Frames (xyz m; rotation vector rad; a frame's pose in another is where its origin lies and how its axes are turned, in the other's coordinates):
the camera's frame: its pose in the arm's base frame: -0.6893 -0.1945 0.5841 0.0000 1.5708 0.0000
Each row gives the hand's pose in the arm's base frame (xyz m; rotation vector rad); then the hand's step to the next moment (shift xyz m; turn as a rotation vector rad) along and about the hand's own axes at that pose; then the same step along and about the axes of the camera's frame.
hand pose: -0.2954 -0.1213 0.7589 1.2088 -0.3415 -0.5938
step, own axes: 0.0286 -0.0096 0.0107 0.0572 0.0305 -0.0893
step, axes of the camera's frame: 0.0073 -0.0275 0.0147 0.0044 0.0417 0.1021
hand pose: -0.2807 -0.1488 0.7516 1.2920 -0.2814 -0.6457
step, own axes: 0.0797 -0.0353 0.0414 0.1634 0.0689 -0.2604
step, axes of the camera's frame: 0.0347 -0.0846 0.0309 0.0312 0.1209 0.2893
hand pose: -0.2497 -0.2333 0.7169 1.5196 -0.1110 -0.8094
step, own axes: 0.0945 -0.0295 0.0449 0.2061 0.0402 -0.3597
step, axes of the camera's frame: 0.0613 -0.0831 0.0340 0.0848 0.1855 0.3631
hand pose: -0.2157 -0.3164 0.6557 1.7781 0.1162 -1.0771
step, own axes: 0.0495 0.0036 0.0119 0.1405 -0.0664 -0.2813
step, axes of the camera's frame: 0.0335 -0.0299 0.0242 0.1203 0.2004 0.2206
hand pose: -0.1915 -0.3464 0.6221 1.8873 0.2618 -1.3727
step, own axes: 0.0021 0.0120 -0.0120 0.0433 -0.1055 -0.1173
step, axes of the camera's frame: -0.0051 -0.0005 0.0163 0.0727 0.1405 0.0416
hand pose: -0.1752 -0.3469 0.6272 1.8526 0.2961 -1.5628
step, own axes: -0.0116 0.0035 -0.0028 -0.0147 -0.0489 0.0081
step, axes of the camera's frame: -0.0122 0.0021 0.0013 0.0038 0.0347 -0.0381
